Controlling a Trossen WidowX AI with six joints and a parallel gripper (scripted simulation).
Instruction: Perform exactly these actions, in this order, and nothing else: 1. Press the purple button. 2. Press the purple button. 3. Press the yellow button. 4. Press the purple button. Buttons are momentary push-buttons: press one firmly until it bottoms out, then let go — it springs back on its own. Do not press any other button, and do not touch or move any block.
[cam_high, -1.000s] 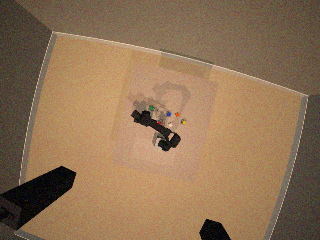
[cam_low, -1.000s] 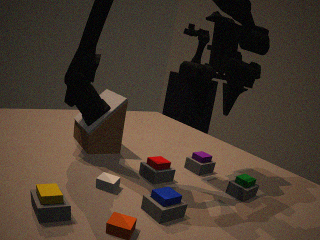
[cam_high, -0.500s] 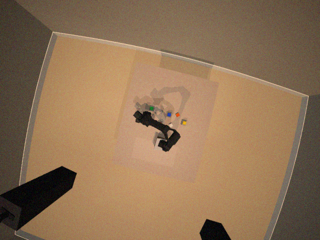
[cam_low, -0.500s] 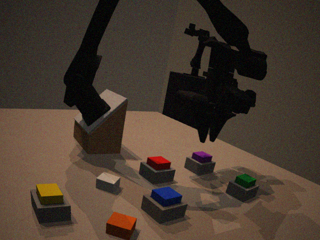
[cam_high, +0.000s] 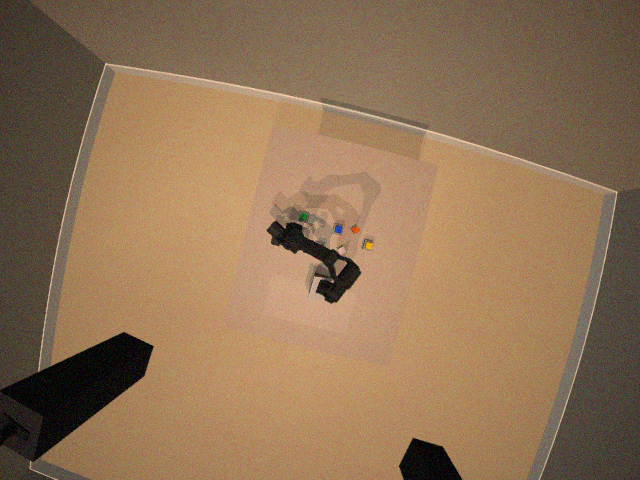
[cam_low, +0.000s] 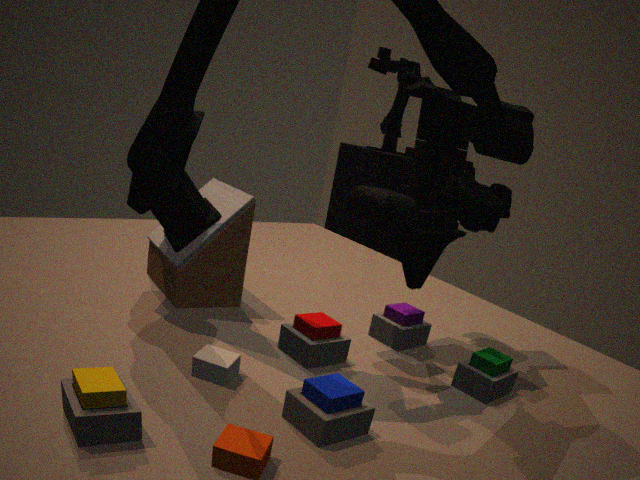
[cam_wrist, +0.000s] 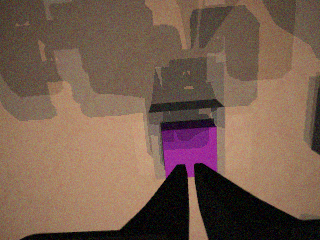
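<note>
Right now my gripper tip is 3 cm above the purple button. Also, from my gripper tip: red button: 2 cm ahead, 12 cm to the right, 3 cm below; then green button: 13 cm ahead, 1 cm to the left, 3 cm below; then blue button: 14 cm ahead, 18 cm to the right, 3 cm below.
</note>
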